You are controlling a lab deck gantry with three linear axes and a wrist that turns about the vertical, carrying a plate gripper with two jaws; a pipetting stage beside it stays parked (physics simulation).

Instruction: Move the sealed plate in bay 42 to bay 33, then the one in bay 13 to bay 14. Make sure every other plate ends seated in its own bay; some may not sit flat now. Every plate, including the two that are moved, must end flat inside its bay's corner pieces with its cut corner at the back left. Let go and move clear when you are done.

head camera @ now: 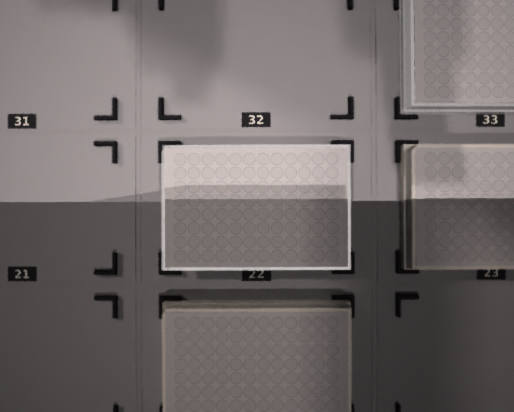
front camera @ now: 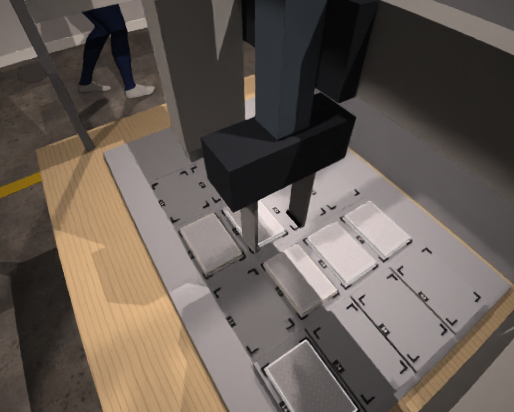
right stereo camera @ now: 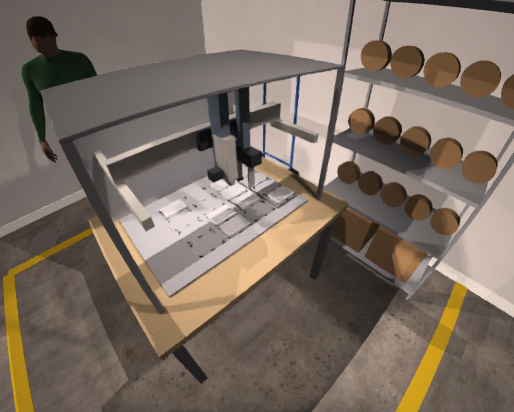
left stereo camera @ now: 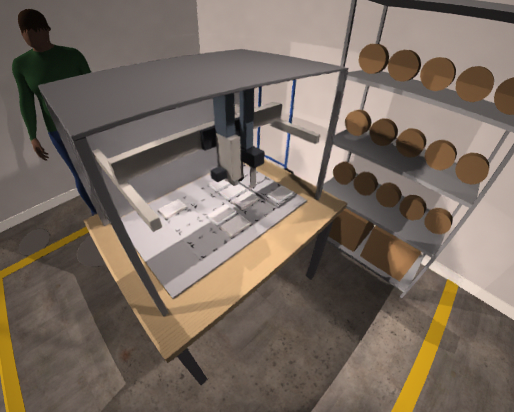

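Pixels of known places: gripper, fingertip midpoint: (front camera: 273, 231) (right stereo camera: 245, 183) (left stereo camera: 246, 183); robot's base at its link origin: (front camera: 153, 185) (right stereo camera: 201, 256) (left stereo camera: 203, 257).
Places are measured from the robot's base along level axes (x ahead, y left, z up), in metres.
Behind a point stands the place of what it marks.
My plate gripper (front camera: 277, 236) {x 0.358, y 0.105, z 0.160 m} (left stereo camera: 247, 182) {x 0.358, y 0.105, z 0.160 m} is open; its jaws hang around the bay 22 area, their exact height unclear. The pale plate in bay 22 (front camera: 270, 231) {x 0.276, y 0.161, z 0.014 m} (head camera: 256, 207) {x 0.228, y 0.150, z 0.014 m} lies within its corner pieces; its cut corner is not clear. Another plate stands in bay 33 (front camera: 341, 253) {x 0.399, y 0.251, z 0.014 m} (head camera: 465, 50) {x 0.366, y 0.253, z 0.014 m}. Bay 13 (front camera: 257, 302) {x 0.387, y 0.057, z 0.000 m} holds no plate in the front view, and bay 42 (front camera: 340, 182) {x 0.242, y 0.397, z 0.000 m} appears bare. A plate in bay 14 (front camera: 310, 377) {x 0.544, y 0.053, z 0.029 m} (left stereo camera: 281, 195) {x 0.545, y 0.027, z 0.029 m} is partly cut off in the front view. Whether it lies flat is unclear.
Other plates sit in bay 23 (front camera: 300, 280) {x 0.400, y 0.146, z 0.014 m} (head camera: 465, 230) {x 0.365, y 0.134, z 0.014 m}, bay 12 (front camera: 211, 244) {x 0.237, y 0.041, z 0.014 m} (head camera: 256, 360) {x 0.228, y 0.050, z 0.014 m} and bay 43 (front camera: 377, 229) {x 0.398, y 0.358, z 0.014 m}. One more plate (left stereo camera: 172, 208) {x 0.062, y 0.359, z 0.015 m} (right stereo camera: 174, 208) {x 0.066, y 0.354, z 0.014 m} lies far left on the deck. The parked pipetting stage (left stereo camera: 229, 157) is beside the gripper.
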